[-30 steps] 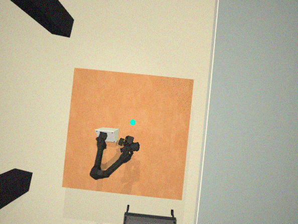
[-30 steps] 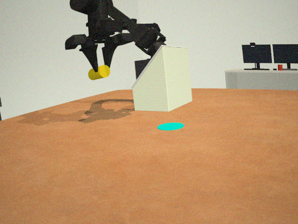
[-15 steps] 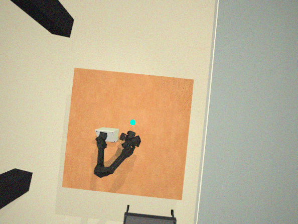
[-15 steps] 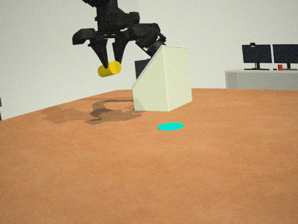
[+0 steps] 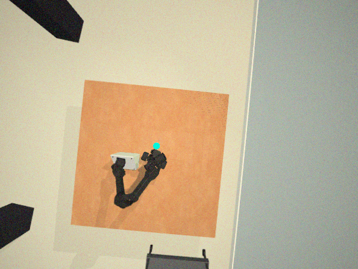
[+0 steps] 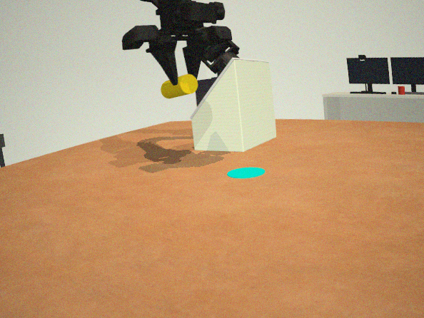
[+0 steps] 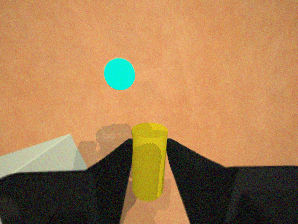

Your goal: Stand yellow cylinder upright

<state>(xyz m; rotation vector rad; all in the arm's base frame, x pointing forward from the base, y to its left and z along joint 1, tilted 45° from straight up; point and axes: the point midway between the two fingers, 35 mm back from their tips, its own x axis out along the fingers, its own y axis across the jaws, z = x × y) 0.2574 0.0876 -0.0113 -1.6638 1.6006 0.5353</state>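
The cyan circle lies 3 cm behind my gripper tip, 8 cm to the left of it and 15 cm below it. Round my gripper tip: yellow tall cylinder (2 cm to the right).
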